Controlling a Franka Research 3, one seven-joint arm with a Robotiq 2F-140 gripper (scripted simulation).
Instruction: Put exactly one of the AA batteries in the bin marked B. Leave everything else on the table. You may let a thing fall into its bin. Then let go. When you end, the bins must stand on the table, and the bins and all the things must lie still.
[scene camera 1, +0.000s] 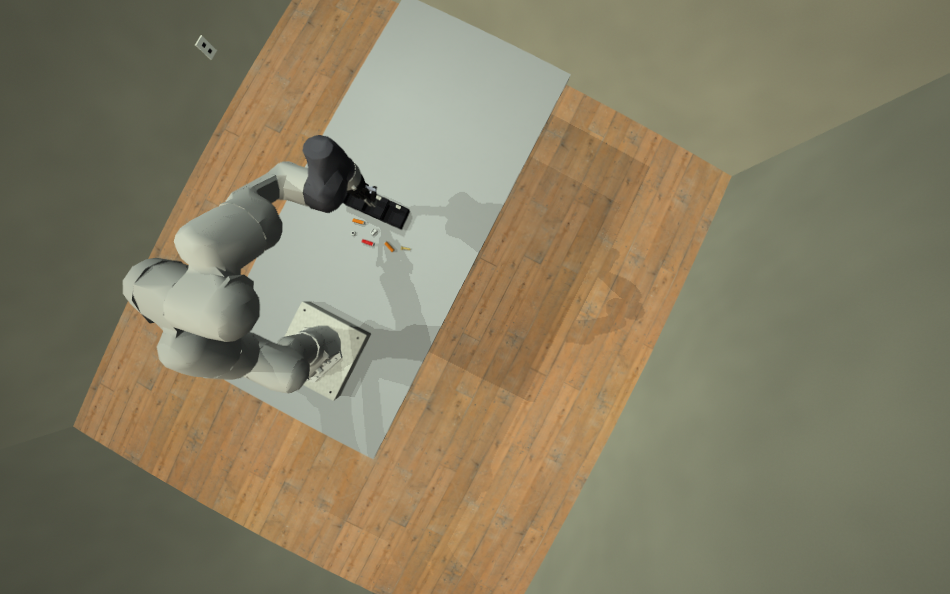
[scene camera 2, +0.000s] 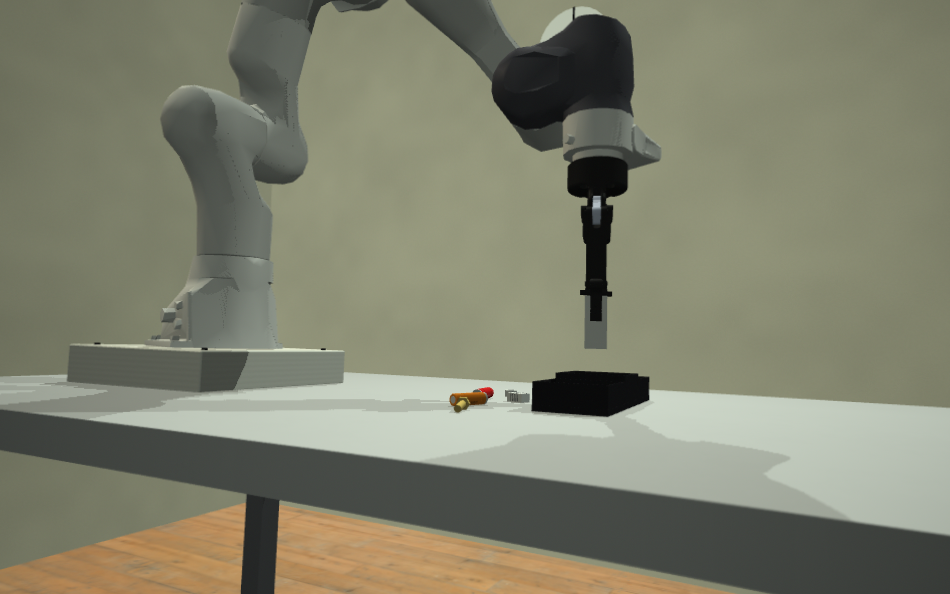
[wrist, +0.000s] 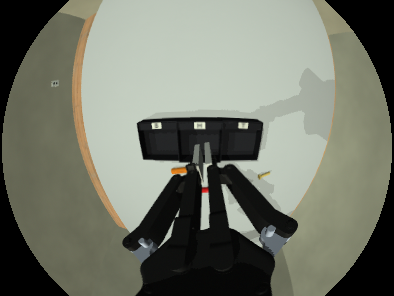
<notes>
The pictures show: the gripper and a black bin.
The gripper shows as well in the wrist view.
</notes>
